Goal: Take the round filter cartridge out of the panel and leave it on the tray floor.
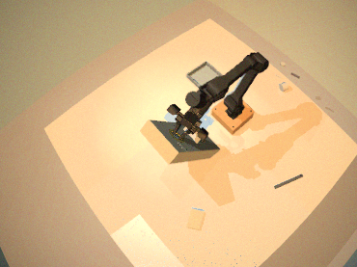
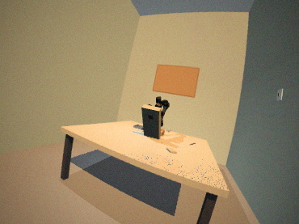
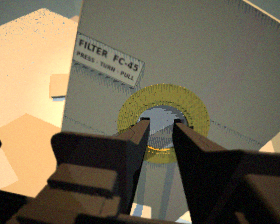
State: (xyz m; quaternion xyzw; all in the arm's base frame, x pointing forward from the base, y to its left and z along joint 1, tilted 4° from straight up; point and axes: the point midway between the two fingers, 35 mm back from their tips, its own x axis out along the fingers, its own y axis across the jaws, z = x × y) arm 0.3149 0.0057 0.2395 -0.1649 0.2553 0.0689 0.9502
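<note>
My gripper tip is 1 cm short of the round filter cartridge and 1 cm above it. From my gripper tip the other things lie so: service panel 8 cm below, 4 cm behind; then grey tray 41 cm behind, 30 cm to the right, 25 cm below; then small white cube 73 cm behind, 23 cm below, 4 cm to the left.
</note>
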